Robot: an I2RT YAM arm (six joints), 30 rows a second.
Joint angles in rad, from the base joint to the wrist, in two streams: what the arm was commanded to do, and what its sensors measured. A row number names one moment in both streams.
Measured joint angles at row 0:
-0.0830, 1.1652, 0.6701, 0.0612, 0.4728, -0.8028
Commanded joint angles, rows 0 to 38:
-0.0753, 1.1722, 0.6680, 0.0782, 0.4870, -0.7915
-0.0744, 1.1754, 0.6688, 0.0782, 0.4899, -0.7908
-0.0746, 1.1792, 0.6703, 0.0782, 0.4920, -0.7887
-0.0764, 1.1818, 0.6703, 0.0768, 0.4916, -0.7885
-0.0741, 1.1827, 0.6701, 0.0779, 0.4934, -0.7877
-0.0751, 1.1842, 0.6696, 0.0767, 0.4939, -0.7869
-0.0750, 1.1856, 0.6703, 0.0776, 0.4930, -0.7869
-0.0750, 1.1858, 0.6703, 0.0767, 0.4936, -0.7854
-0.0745, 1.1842, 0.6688, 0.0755, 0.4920, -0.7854
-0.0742, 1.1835, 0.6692, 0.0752, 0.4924, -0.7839
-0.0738, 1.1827, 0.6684, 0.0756, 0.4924, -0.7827
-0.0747, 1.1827, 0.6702, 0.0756, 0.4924, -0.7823
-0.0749, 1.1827, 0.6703, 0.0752, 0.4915, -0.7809
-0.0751, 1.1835, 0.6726, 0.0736, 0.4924, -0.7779
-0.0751, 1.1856, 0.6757, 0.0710, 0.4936, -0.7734
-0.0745, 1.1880, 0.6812, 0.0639, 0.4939, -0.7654
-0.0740, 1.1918, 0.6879, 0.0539, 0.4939, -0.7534
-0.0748, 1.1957, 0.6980, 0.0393, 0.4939, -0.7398
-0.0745, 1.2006, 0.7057, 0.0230, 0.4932, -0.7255
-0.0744, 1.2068, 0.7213, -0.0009, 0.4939, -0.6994
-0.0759, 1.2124, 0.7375, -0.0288, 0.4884, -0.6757
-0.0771, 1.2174, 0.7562, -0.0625, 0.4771, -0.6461
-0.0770, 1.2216, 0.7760, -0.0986, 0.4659, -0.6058
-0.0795, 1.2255, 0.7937, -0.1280, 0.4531, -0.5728
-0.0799, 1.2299, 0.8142, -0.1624, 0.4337, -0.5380
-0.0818, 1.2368, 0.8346, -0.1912, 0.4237, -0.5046
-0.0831, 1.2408, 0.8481, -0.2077, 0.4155, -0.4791
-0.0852, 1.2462, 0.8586, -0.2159, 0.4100, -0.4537
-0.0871, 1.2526, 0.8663, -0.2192, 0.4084, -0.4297
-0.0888, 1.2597, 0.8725, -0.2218, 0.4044, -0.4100
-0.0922, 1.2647, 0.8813, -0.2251, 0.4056, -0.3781
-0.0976, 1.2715, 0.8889, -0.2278, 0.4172, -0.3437
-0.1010, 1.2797, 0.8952, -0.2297, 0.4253, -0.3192
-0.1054, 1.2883, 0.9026, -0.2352, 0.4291, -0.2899
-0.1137, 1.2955, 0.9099, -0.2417, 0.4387, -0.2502
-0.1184, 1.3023, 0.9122, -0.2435, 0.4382, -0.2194
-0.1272, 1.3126, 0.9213, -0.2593, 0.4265, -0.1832
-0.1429, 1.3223, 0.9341, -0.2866, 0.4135, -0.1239
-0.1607, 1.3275, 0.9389, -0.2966, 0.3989, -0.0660
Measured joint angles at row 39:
-0.1276, 1.3132, 0.8986, -0.2283, 0.4229, -0.2630
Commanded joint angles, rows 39 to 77:
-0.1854, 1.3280, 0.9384, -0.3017, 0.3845, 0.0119
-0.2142, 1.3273, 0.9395, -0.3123, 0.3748, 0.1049
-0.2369, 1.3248, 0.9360, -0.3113, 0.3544, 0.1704
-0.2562, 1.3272, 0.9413, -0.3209, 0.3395, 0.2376
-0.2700, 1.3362, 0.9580, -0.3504, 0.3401, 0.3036
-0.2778, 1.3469, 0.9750, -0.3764, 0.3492, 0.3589
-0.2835, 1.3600, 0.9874, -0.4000, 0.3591, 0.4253
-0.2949, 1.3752, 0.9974, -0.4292, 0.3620, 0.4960
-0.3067, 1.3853, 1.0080, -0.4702, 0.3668, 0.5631
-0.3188, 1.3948, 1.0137, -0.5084, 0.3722, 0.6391
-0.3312, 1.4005, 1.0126, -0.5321, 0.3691, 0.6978
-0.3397, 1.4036, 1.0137, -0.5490, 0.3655, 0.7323
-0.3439, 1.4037, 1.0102, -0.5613, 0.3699, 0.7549
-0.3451, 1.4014, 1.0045, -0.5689, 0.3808, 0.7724
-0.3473, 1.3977, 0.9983, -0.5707, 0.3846, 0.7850
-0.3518, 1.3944, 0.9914, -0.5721, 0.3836, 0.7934
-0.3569, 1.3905, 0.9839, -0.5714, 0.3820, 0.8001
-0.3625, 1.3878, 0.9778, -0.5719, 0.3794, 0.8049
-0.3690, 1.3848, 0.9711, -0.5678, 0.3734, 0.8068
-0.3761, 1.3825, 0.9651, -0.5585, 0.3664, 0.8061
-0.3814, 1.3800, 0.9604, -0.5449, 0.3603, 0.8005
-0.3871, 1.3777, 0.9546, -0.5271, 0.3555, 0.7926
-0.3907, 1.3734, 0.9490, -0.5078, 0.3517, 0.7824
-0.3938, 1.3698, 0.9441, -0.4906, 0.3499, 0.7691
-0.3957, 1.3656, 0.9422, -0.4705, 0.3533, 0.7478
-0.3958, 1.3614, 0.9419, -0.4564, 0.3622, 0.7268
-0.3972, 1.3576, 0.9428, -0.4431, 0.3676, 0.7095
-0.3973, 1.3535, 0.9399, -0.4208, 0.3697, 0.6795
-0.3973, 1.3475, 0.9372, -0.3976, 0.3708, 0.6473
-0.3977, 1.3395, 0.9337, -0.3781, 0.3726, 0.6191
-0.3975, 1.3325, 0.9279, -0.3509, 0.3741, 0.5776
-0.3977, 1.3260, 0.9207, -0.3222, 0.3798, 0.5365
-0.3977, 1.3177, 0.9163, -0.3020, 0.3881, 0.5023
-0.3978, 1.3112, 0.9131, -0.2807, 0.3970, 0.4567
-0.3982, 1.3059, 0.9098, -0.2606, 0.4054, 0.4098
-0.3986, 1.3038, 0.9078, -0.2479, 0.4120, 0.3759
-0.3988, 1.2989, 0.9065, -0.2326, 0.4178, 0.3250
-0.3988, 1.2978, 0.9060, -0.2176, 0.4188, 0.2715
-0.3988, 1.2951, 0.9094, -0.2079, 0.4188, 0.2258
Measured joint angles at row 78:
-0.3939, 1.3212, 0.9188, -0.2798, 0.3882, 0.3981
